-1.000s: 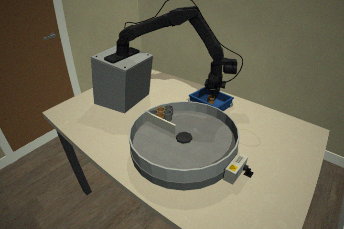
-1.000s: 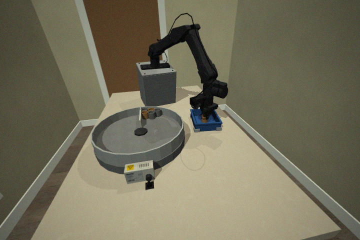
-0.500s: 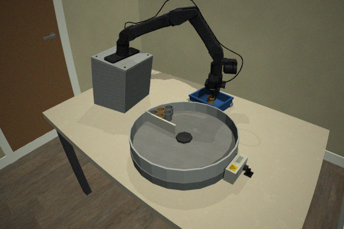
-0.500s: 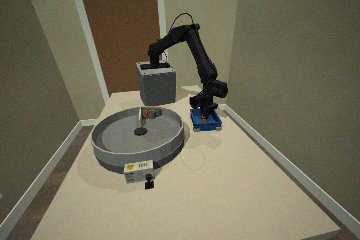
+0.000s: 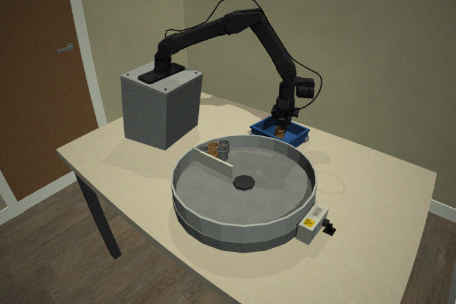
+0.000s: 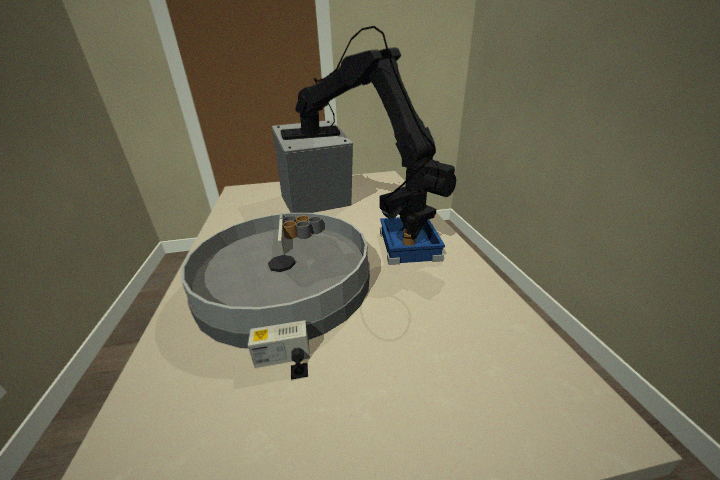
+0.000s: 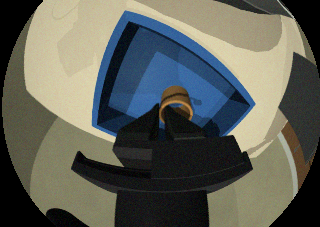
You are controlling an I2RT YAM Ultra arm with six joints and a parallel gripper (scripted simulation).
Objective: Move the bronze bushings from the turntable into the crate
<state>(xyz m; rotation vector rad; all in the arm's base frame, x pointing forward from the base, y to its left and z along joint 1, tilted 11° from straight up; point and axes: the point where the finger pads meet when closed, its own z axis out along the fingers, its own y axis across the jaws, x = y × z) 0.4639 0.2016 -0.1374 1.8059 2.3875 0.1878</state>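
Now: hand 2 cm past the blue crate and 2 cm above it. The rest, counted from my hand: grey turntable: 4 cm ahead, 37 cm to the right, 1 cm above.
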